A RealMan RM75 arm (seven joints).
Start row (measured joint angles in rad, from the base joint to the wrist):
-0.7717 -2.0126 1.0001 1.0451 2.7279 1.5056 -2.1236
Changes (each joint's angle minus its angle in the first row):
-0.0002 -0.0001 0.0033 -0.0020 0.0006 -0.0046 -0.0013
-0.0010 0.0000 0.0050 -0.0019 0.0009 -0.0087 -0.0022
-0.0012 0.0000 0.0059 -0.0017 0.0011 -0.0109 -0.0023
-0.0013 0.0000 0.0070 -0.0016 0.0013 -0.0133 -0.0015
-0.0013 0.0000 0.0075 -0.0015 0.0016 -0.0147 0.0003
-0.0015 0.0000 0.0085 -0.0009 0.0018 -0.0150 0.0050
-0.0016 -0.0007 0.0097 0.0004 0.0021 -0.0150 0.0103
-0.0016 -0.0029 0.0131 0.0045 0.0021 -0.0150 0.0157
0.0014 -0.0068 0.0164 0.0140 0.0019 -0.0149 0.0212
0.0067 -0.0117 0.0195 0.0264 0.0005 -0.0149 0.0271
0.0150 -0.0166 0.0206 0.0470 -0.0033 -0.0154 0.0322
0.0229 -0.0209 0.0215 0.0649 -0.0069 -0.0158 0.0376
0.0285 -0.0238 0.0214 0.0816 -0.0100 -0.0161 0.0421
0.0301 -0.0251 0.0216 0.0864 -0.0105 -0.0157 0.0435
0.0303 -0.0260 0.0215 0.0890 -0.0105 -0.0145 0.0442
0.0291 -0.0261 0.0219 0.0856 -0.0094 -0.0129 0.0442
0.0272 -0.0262 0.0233 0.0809 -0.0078 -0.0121 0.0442
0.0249 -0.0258 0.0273 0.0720 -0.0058 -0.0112 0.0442
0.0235 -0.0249 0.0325 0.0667 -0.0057 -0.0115 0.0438
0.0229 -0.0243 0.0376 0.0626 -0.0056 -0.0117 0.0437
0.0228 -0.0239 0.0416 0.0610 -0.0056 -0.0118 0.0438
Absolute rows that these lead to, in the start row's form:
-0.7719 -2.0127 1.0034 1.0431 2.7285 1.5010 -2.1249
-0.7727 -2.0126 1.0051 1.0432 2.7288 1.4969 -2.1258
-0.7729 -2.0126 1.0060 1.0434 2.7290 1.4947 -2.1259
-0.7730 -2.0126 1.0071 1.0435 2.7292 1.4923 -2.1251
-0.7730 -2.0126 1.0076 1.0436 2.7295 1.4909 -2.1233
-0.7732 -2.0126 1.0086 1.0442 2.7297 1.4906 -2.1186
-0.7733 -2.0133 1.0098 1.0455 2.7300 1.4906 -2.1133
-0.7733 -2.0155 1.0132 1.0496 2.7300 1.4906 -2.1079
-0.7703 -2.0194 1.0165 1.0591 2.7298 1.4907 -2.1024
-0.7650 -2.0243 1.0196 1.0715 2.7284 1.4907 -2.0965
-0.7567 -2.0292 1.0207 1.0921 2.7246 1.4902 -2.0914
-0.7488 -2.0335 1.0216 1.1100 2.7210 1.4898 -2.0860
-0.7432 -2.0364 1.0215 1.1267 2.7179 1.4895 -2.0815
-0.7416 -2.0377 1.0217 1.1315 2.7174 1.4899 -2.0801
-0.7414 -2.0386 1.0216 1.1341 2.7174 1.4911 -2.0794
-0.7426 -2.0387 1.0220 1.1307 2.7185 1.4927 -2.0794
-0.7445 -2.0388 1.0234 1.1260 2.7201 1.4935 -2.0794
-0.7468 -2.0384 1.0274 1.1171 2.7221 1.4944 -2.0794
-0.7482 -2.0375 1.0326 1.1118 2.7222 1.4941 -2.0798
-0.7488 -2.0369 1.0377 1.1077 2.7223 1.4939 -2.0799
-0.7489 -2.0365 1.0417 1.1061 2.7223 1.4938 -2.0798

